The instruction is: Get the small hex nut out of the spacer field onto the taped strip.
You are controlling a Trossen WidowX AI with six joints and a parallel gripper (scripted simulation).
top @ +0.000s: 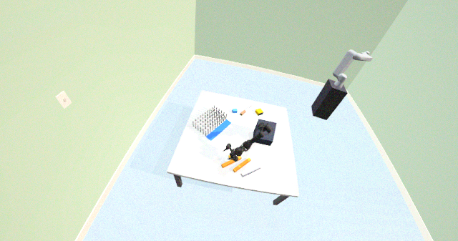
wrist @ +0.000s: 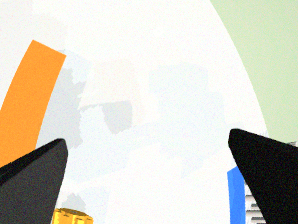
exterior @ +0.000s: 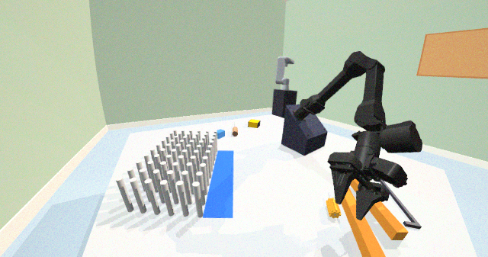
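Right now my gripper tip is 72 cm to the left of the blue block, 8 cm short of it and 7 cm above it. Round my gripper tip: blue taped strip (36 cm to the right, 17 cm ahead, 9 cm below); then yellow brush-like tool (7 cm below, 6 cm to the right, 6 cm behind); then hex nut (45 cm to the right, 30 cm ahead, 8 cm below).
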